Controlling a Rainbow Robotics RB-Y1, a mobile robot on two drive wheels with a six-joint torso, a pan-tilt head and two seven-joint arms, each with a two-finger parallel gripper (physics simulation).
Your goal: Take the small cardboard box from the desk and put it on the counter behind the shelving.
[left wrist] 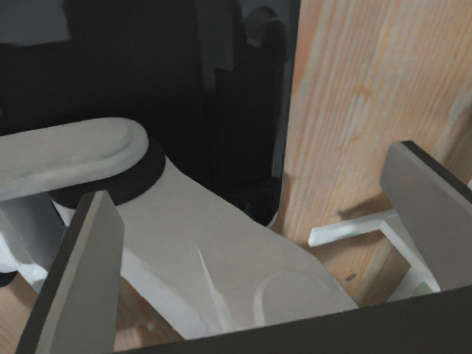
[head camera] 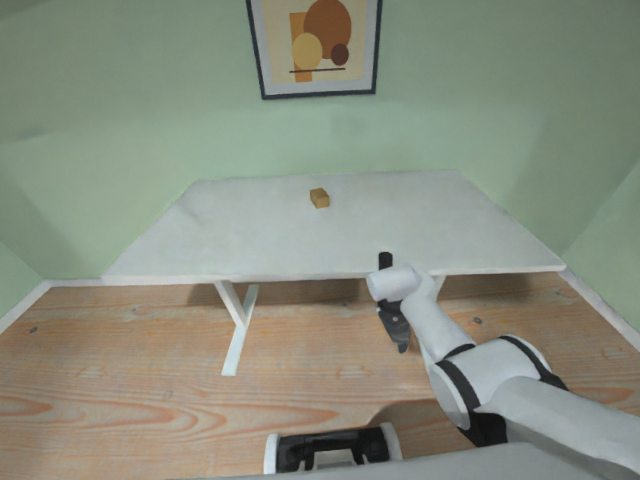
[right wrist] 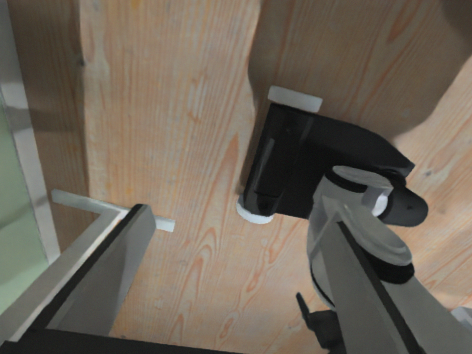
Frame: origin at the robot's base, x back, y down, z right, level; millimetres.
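Where they show: left gripper, between the fingertips: (left wrist: 252,185) (right wrist: 313,292); right gripper, between the fingertips: (head camera: 393,335) (right wrist: 237,223).
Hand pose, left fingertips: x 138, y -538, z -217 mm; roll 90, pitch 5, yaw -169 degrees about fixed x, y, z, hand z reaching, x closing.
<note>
After its pixels a point has its place.
The small cardboard box (head camera: 319,198) {z 34, x -721, y -998 mm} sits on the white desk (head camera: 248,232) {z -256, x -582, y -950 mm} toward its back edge, near the middle in the head view. My right gripper (head camera: 402,345) (right wrist: 237,223) {z 216, x -200, y -792 mm} is open and empty. It points downward in front of the desk's front edge, well apart from the box. My left gripper (left wrist: 252,185) {z -217, x 138, y -538 mm} is open and empty over my own base, and the head view does not show it. The counter and the shelving do not show in these views.
Green walls stand behind and beside the desk, with a framed picture (head camera: 370,51) {z 311, x -1108, y -1499 mm} above it. White desk legs (head camera: 235,330) (left wrist: 350,229) (right wrist: 82,201) stand on the wooden floor (head camera: 155,408) {z -988, x -267, y 0 mm}. My black wheeled base (head camera: 330,440) {z -4, x -43, y -192 mm} (right wrist: 300,160) {z 54, x 91, y -169 mm} is in front of the desk.
</note>
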